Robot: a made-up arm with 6 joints.
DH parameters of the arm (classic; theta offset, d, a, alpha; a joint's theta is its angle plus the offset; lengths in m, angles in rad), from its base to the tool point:
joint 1: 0 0.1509 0 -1.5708
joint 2: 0.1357 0 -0.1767 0
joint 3: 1.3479 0 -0.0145 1.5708
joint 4: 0 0.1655 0 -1.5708
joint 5: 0 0 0.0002 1.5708
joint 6: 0 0.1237 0 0
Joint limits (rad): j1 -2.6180..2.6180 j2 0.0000..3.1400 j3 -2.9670..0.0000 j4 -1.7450..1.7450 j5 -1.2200..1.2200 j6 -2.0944..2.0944
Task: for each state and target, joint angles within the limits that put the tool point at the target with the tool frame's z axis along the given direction. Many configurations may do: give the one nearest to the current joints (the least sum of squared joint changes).
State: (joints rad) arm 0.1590 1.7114 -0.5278 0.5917 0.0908 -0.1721
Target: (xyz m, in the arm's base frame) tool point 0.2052 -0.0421 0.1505 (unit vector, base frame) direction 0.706 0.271 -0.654
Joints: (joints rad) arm -0.5716 1.4616 -0.6697 1.2413 0.7006 -0.1721
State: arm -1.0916 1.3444 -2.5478 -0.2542 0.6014 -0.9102
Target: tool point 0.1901 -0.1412 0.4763 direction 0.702 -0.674 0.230
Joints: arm -0.5098 1.4573 -2.0940 -0.4986 0.5397 -0.9102
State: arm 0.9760 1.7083 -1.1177 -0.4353 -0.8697 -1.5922
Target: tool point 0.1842 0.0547 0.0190 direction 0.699 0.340 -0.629
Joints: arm 0.1288 2.3571 -0.3553 -0.2666 -1.2198 -1.5922
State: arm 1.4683 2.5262 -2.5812 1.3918 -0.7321 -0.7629
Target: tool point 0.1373 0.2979 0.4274 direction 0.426 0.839 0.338
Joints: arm 1.1588 1.7841 -2.0356 1.4475 -0.0549 -0.7629
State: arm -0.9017 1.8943 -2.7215 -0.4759 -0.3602 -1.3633
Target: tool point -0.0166 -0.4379 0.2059 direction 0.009 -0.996 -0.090
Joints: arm -1.6268 2.4602 -2.1321 -0.4080 -0.1638 -1.3633
